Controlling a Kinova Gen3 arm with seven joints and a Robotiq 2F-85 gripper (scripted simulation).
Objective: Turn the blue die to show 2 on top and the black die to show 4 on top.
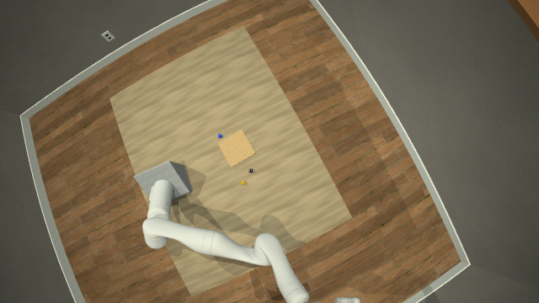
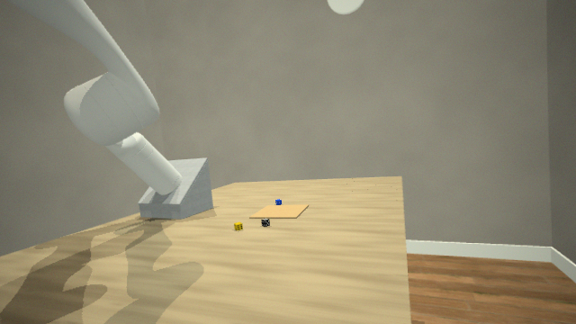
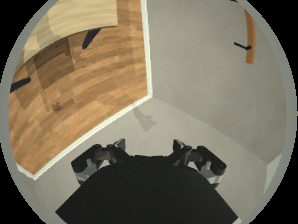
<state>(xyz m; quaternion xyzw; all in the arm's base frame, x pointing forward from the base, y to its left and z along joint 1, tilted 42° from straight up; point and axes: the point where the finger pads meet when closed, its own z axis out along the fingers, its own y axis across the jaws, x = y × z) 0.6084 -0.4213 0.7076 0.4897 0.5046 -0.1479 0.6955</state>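
The yellow die is 67 cm to the left of my hand, 35 cm below it and 25 cm behind it. From my hand the other things lie so: black die 71 cm to the left, 35 cm below, 20 cm behind; then tan mat 84 cm to the left, 35 cm below, 22 cm behind; then blue die 93 cm to the left, 35 cm below, 27 cm behind.
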